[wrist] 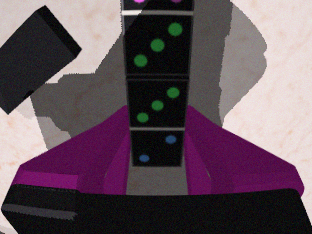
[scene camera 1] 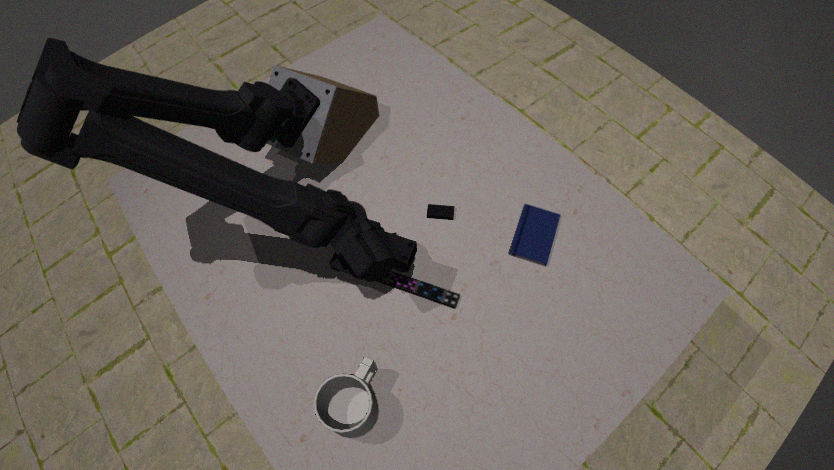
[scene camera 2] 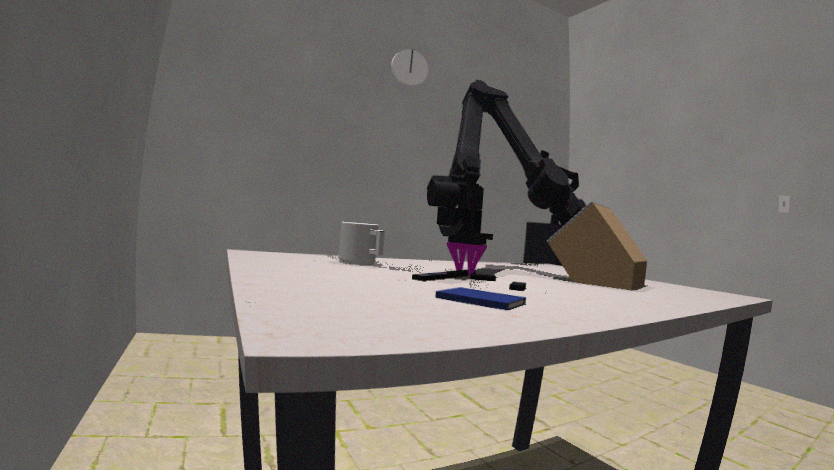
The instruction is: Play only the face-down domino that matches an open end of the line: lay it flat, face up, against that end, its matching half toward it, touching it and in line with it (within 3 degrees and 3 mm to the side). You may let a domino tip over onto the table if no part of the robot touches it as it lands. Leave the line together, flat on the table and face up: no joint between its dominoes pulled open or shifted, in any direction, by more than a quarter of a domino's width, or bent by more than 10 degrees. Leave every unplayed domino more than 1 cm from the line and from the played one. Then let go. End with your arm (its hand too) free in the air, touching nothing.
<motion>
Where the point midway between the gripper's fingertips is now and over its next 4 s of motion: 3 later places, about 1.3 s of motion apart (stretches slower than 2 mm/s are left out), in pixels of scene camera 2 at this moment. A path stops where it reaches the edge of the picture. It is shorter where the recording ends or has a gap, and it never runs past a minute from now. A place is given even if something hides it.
My gripper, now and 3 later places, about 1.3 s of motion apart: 464, 275; 466, 273; 467, 263; 483, 221
</motion>
